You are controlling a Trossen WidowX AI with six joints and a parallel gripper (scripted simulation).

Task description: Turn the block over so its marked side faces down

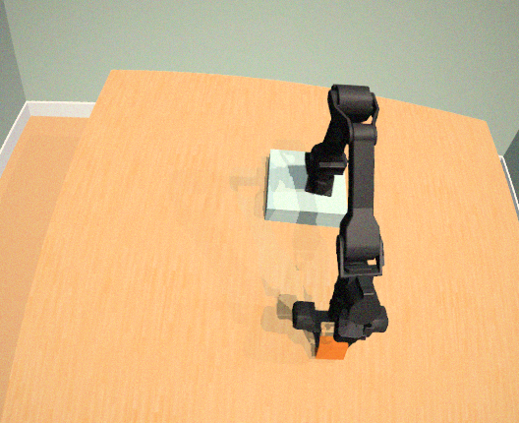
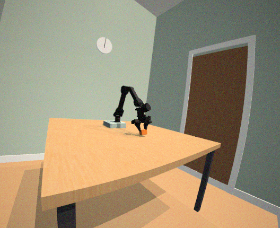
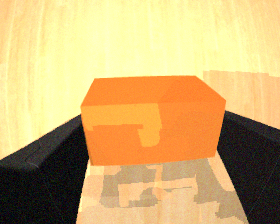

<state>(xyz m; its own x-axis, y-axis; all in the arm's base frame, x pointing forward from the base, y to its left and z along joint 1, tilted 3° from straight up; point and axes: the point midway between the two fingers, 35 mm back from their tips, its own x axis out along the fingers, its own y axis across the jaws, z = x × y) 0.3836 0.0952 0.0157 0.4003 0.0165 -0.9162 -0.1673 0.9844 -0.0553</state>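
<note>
Now: gripper tip 10 mm past the orange block and 10 mm above it.
</note>
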